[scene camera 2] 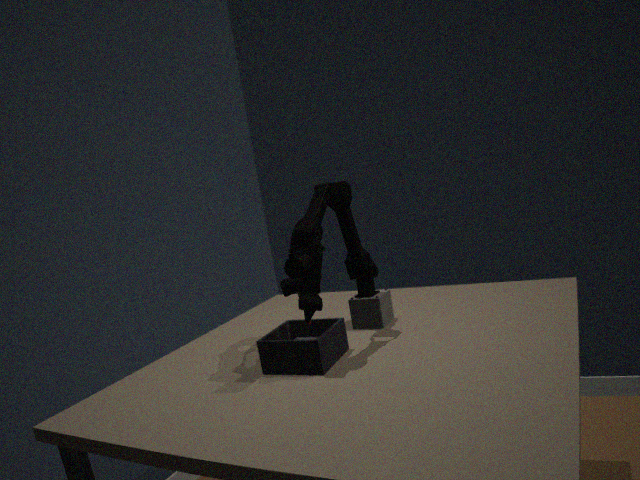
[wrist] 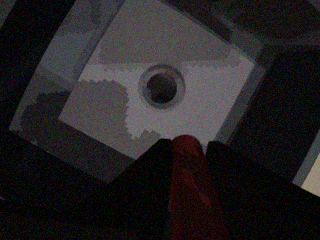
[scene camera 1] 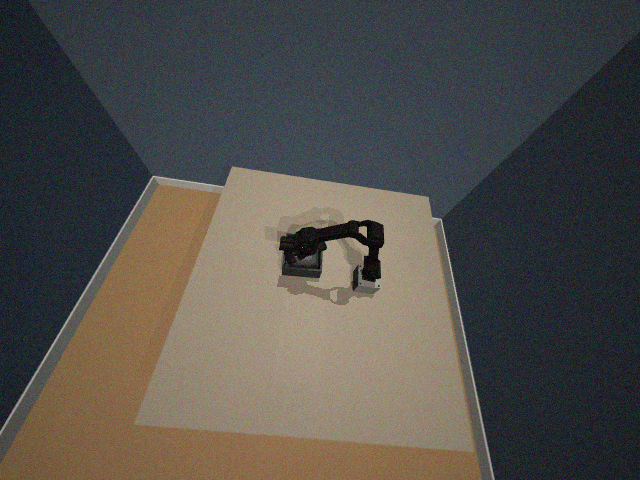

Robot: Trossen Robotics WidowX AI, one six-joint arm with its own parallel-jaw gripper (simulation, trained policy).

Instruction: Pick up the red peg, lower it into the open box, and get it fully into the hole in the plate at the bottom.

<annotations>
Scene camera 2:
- gripper: 307, 320
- dark box: 279, 353
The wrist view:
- gripper: 188, 151
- dark box: 56, 166
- plate: 201, 76
</annotations>
